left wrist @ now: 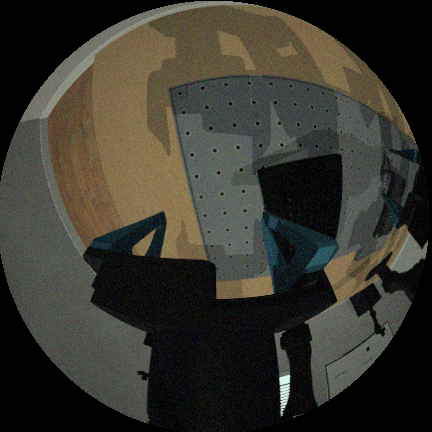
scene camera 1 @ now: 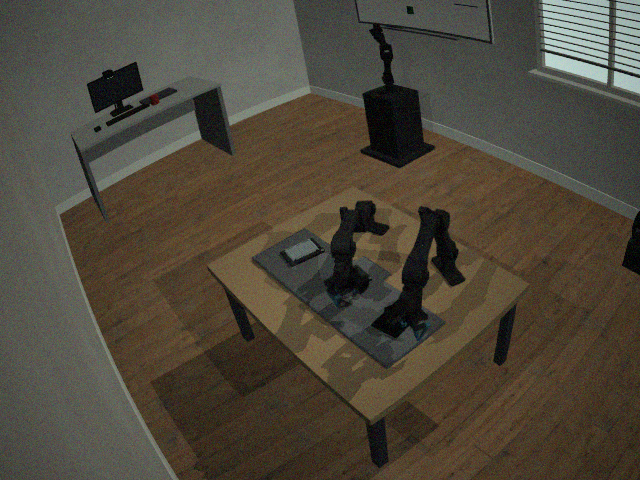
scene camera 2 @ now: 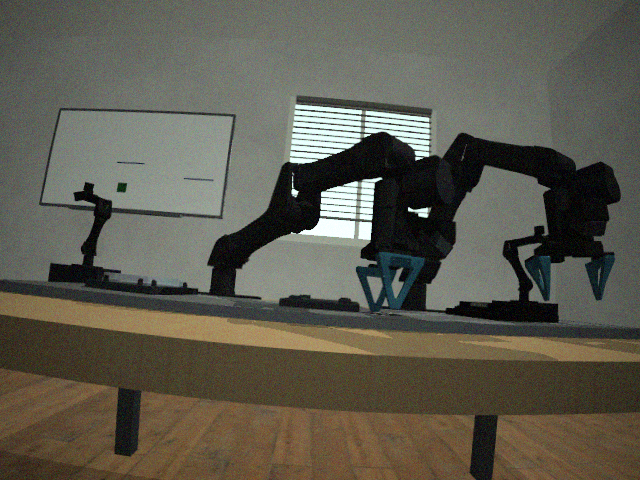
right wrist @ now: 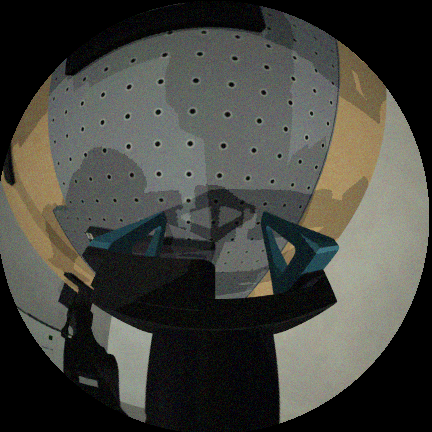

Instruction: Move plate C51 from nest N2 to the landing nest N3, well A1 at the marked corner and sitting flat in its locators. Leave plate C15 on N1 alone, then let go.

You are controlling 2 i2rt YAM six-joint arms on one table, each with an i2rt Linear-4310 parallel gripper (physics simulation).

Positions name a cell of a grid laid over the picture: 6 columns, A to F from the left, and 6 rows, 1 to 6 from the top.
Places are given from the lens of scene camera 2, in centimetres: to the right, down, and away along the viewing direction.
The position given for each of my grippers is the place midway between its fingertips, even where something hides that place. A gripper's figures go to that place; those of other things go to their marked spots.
my left gripper (scene camera 2: F4): 44, 11, 60
my right gripper (scene camera 2: D4): 10, 11, 56
nest locator (scene camera 2: C4): -3, 9, 56
